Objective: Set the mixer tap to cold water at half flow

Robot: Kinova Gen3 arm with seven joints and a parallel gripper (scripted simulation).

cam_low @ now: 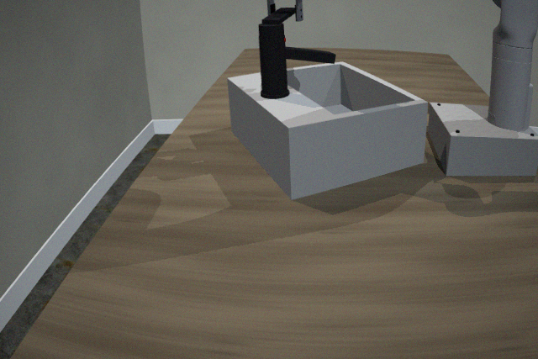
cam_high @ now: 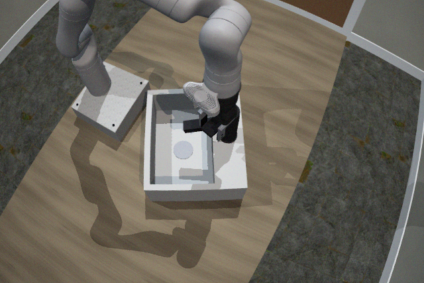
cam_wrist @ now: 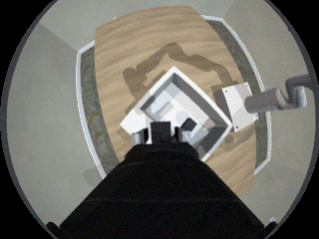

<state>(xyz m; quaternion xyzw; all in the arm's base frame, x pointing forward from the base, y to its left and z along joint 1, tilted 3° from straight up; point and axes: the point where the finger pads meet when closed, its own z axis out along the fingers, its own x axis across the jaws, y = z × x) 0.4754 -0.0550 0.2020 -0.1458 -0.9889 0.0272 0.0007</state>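
My gripper is now 20 mm to the right of the black lever and 10 mm short of it. Round my hand: black mixer tap: 50 mm to the left, 50 mm below, 10 mm ahead; white sink: 240 mm below, 80 mm behind, 10 mm to the left.
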